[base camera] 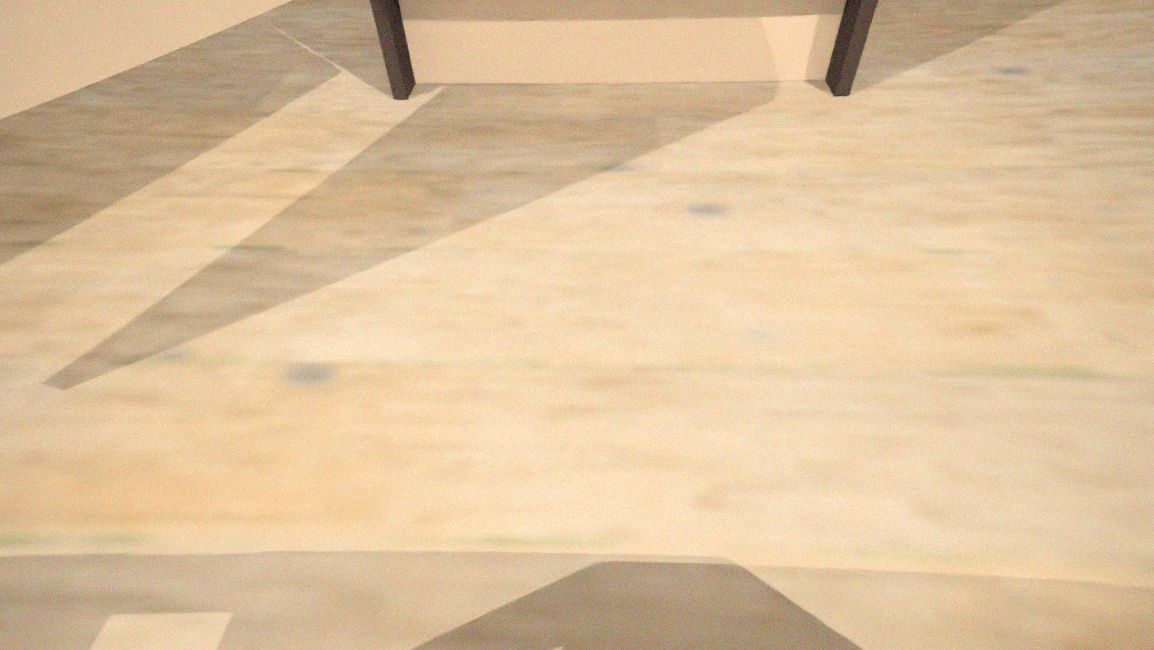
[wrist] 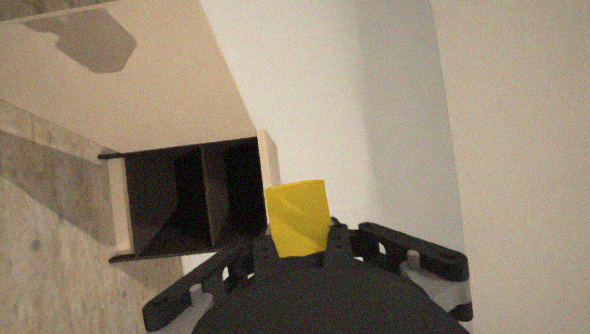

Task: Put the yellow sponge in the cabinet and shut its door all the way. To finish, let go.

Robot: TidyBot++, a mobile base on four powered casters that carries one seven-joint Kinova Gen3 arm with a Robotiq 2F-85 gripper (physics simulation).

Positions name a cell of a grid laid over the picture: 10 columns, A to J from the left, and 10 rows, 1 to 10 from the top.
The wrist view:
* my gripper: F7
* yellow sponge: F7
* cabinet: D6
